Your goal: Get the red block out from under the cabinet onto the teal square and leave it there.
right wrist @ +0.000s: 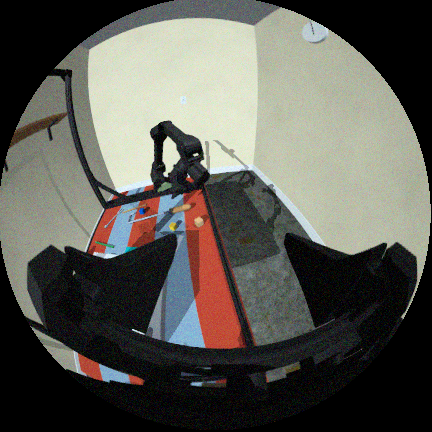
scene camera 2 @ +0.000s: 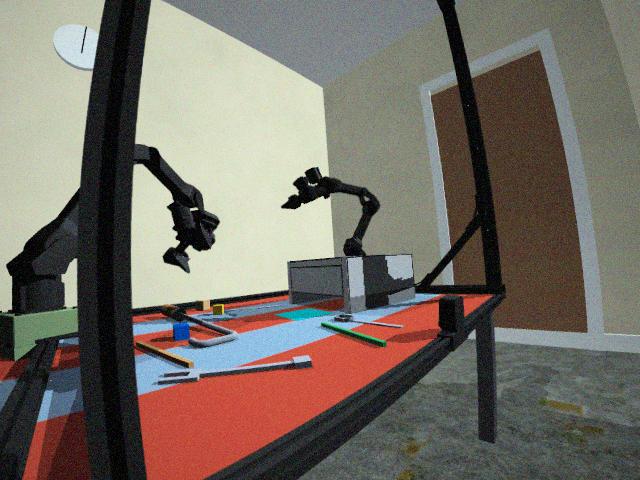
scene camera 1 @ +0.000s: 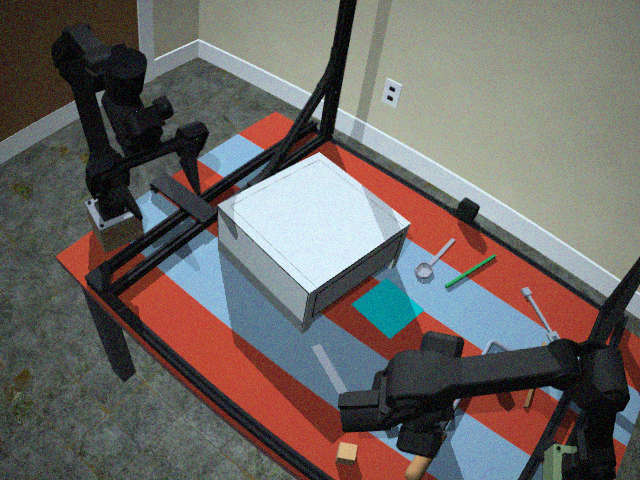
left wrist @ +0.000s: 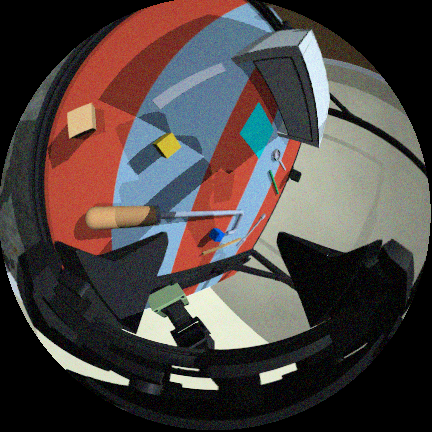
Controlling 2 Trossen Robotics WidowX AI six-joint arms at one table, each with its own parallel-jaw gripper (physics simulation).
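Seen in the pictures: left gripper, fingertip midpoint: (right wrist: 162, 196) (scene camera 2: 198, 260) (left wrist: 223, 238); right gripper, fingertip midpoint: (right wrist: 232, 239) (scene camera 2: 285, 205) (scene camera 1: 170, 206); left arm's base at its link origin: (scene camera 2: 37, 310) (scene camera 1: 577, 470) (left wrist: 172, 306); right arm's base at its link origin: (scene camera 1: 112, 207).
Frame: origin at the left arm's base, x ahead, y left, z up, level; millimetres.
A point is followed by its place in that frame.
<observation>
The red block does not show in any view. The pale cabinet (scene camera 1: 315, 222) {x 579, y -385, z 70 mm} (scene camera 2: 316, 281) {x 466, y -342, z 10 mm} (left wrist: 286, 87) {x 502, y -291, z 17 mm} stands on the striped table, its panelled front facing the teal square (scene camera 1: 387, 308) {x 398, y -324, z -64 mm} (scene camera 2: 305, 314) {x 388, y -336, z -64 mm} (left wrist: 258, 131) {x 394, y -325, z -64 mm}, which lies flat and bare just before it. What is under the cabinet is hidden. My left gripper (scene camera 2: 177, 260) (left wrist: 223, 238) {x 313, y -79, z 81 mm} is open and empty, high above the table on the tool side, away from the cabinet. My right gripper (scene camera 1: 169, 204) {x 757, y -126, z 305 mm} (scene camera 2: 290, 202) {x 757, y -126, z 305 mm} (right wrist: 232, 239) {x 757, y -126, z 305 mm} is open and empty, raised well above table height beyond the cabinet.
A wooden-handled hook tool (scene camera 2: 214, 339) {x 123, y -284, z -54 mm} (left wrist: 122, 217) {x 293, y -8, z -32 mm}, yellow block (left wrist: 167, 145) {x 368, y -88, z -40 mm}, blue block (scene camera 2: 180, 331) {x 132, y -201, z -49 mm} (left wrist: 216, 234) {x 152, y -185, z -44 mm}, tan block (scene camera 1: 346, 452) {x 427, y 20, z -35 mm} (left wrist: 81, 120) {x 423, y 14, z -35 mm} and pale strip (scene camera 1: 329, 367) {x 488, y -156, z -63 mm} lie around the table. A ladle (scene camera 1: 423, 271) {x 332, y -444, z -63 mm}, green stick (scene camera 1: 470, 271) {x 222, y -473, z -58 mm} and wrench (scene camera 1: 539, 312) {x 46, y -400, z -59 mm} lie near the wall-side edge.
</observation>
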